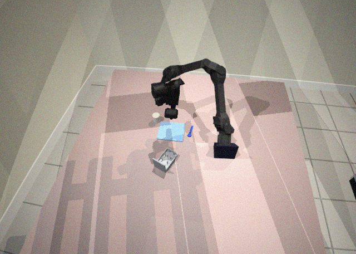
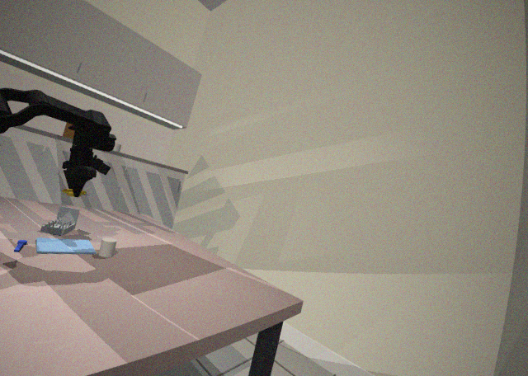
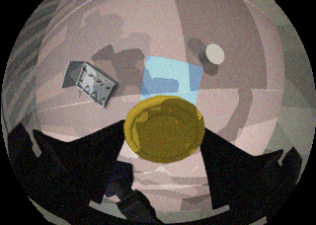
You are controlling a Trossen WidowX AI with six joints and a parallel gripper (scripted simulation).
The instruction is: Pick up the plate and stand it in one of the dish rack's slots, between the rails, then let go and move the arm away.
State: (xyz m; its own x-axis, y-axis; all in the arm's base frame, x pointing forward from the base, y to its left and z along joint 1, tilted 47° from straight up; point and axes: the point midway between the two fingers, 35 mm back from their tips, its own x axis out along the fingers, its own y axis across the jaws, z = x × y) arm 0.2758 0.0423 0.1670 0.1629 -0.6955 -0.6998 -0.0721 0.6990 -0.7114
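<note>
Now: gripper tip 1 cm short of the grey dish rack, 19 cm to the right of it and 14 cm above it. Round my gripper tip: mat 1 cm ahead, 1 cm to the right, 16 cm below; then blue spoon 10 cm behind, 2 cm to the right, 16 cm below; then yellow plate 1 cm above.
</note>
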